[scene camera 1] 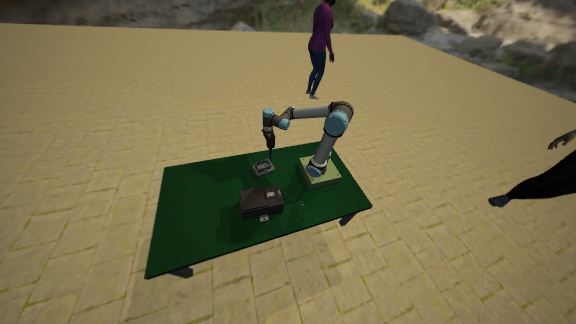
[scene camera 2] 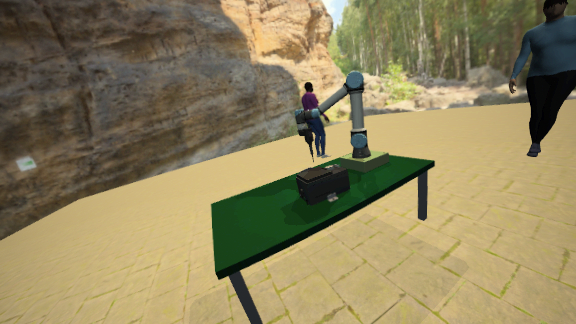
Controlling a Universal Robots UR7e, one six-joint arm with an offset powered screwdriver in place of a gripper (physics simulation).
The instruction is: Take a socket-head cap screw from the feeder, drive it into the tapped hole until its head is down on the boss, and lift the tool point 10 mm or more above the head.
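The screw feeder (scene camera 1: 252, 202) (scene camera 2: 324, 185) is a dark box on the green table (scene camera 1: 187, 220) (scene camera 2: 245, 225). A grey metal part (scene camera 1: 263, 168) with a raised rim lies behind it in scene camera 1; in scene camera 2 it does not show. My screwdriver (scene camera 1: 271, 157) (scene camera 2: 313, 159) points down, its thin tip over or beside the right rear edge of the grey part in scene camera 1. In scene camera 2 the tip shows above and behind the feeder. Contact, the tapped hole and any screw on the tip are too small to make out.
The arm stands on a pale plinth (scene camera 1: 327, 182) (scene camera 2: 370, 162) at the right of the table. A small metal bracket (scene camera 1: 264, 218) (scene camera 2: 332, 197) is at the feeder's front. A person in purple (scene camera 1: 321, 35) (scene camera 2: 310, 101) is behind the arm; another person (scene camera 1: 545, 177) (scene camera 2: 550, 50) is at the right.
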